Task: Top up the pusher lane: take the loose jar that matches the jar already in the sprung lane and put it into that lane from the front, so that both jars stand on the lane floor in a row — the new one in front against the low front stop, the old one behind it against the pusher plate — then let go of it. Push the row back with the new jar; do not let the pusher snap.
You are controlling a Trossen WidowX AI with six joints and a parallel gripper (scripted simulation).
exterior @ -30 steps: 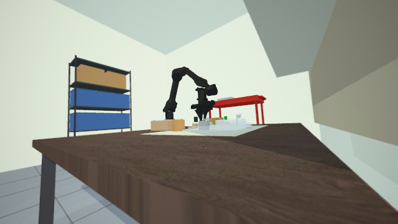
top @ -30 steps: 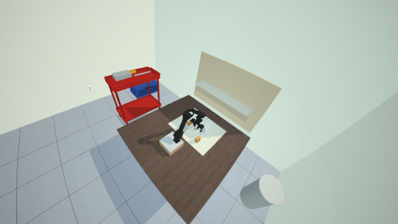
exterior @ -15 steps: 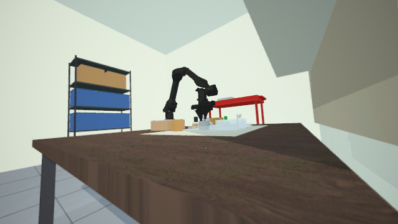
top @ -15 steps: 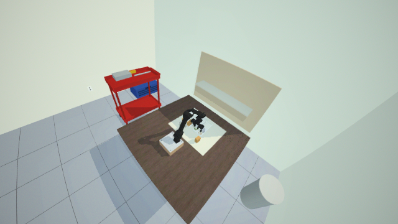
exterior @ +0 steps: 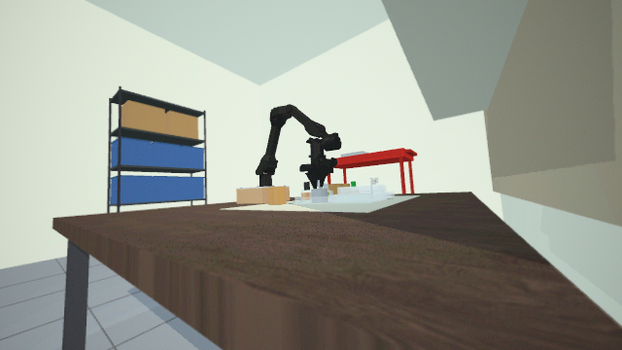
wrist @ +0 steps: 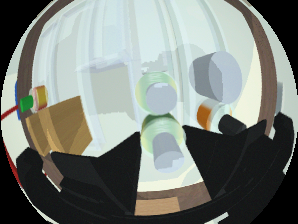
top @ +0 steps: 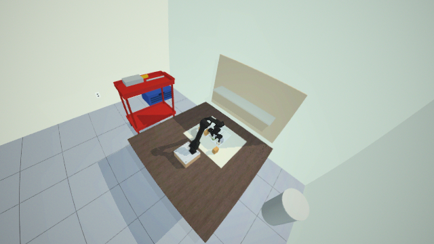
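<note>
Right now the grey cylinder is 6 cm ahead of my gripper tip, 7 cm to the right of it and 2 cm below it. From my gripper tip the other things lie so: clear sprung lane (14 cm ahead, 4 cm to the left, 3 cm below).
</note>
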